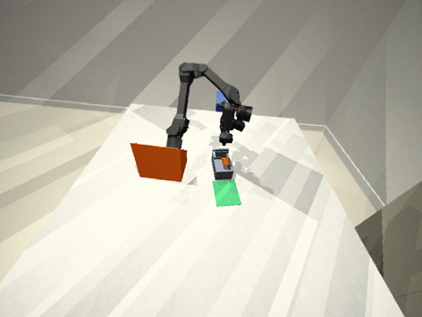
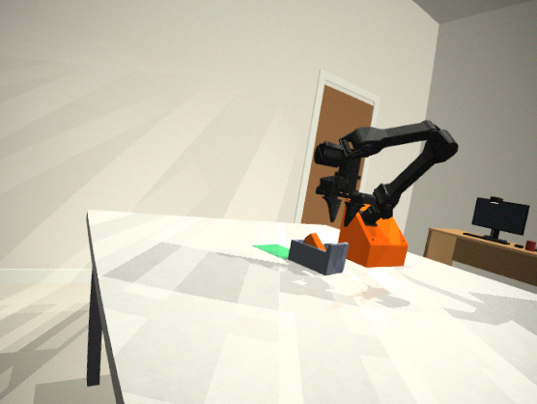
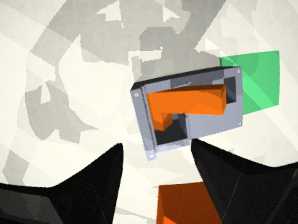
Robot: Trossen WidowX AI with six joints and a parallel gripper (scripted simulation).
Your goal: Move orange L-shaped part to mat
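Now: the orange L-shaped part 100 mm below my gripper tip and 40 mm to the right of it. Round my gripper tip: green mat: 210 mm to the right, 160 mm below, 40 mm ahead.
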